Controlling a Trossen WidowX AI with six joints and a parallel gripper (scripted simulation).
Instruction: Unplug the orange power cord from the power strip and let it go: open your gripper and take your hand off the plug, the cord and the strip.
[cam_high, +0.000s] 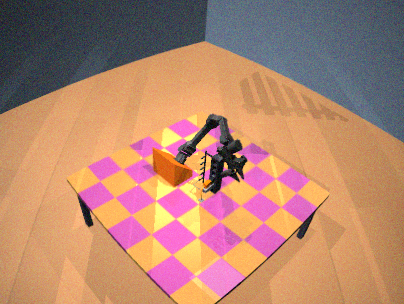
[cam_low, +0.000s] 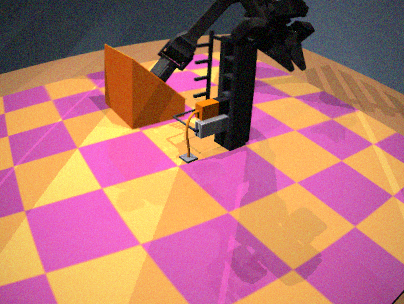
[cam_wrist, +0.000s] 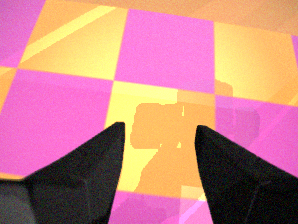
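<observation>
Now: gripper tip 220 mm past the orange plug, 150 mm above it and 30 mm to the left of it. From my gripper tip the other things lie so: grey plate 270 mm below, 200 mm behind, 90 mm to the right.
</observation>
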